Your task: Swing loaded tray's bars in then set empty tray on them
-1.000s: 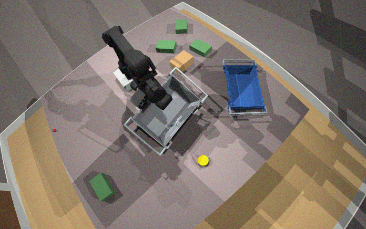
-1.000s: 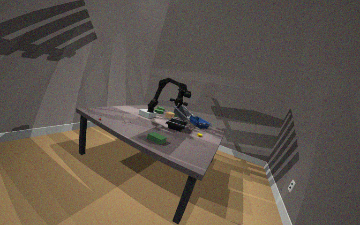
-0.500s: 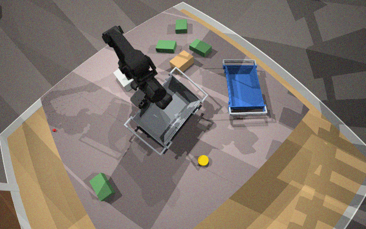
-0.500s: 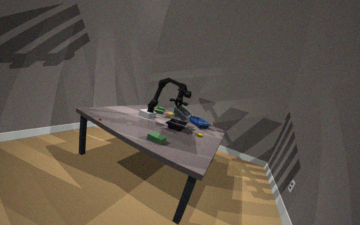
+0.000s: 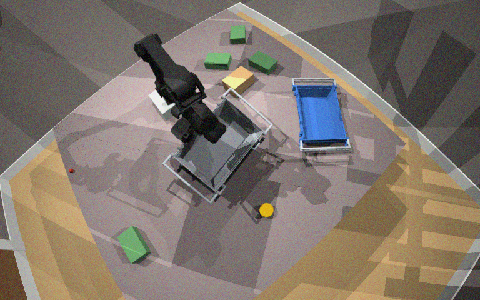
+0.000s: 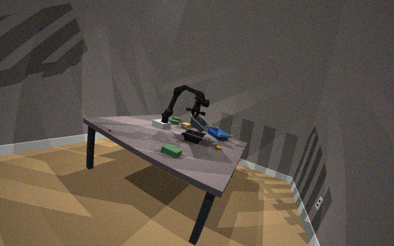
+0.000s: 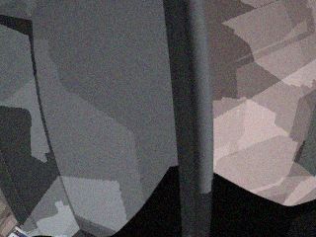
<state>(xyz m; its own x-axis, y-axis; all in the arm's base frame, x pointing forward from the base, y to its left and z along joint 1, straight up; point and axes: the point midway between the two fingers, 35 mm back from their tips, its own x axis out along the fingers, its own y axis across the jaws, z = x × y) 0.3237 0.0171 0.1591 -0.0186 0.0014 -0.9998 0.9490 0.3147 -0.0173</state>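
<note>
Right now my gripper tip is 70 mm short of the grey tray and 20 mm to the right of it. From my gripper tip the other things lie so: yellow disc: 310 mm ahead, 170 mm below, 40 mm to the left; orange block: 280 mm to the left, 220 mm behind, 150 mm below.
</note>
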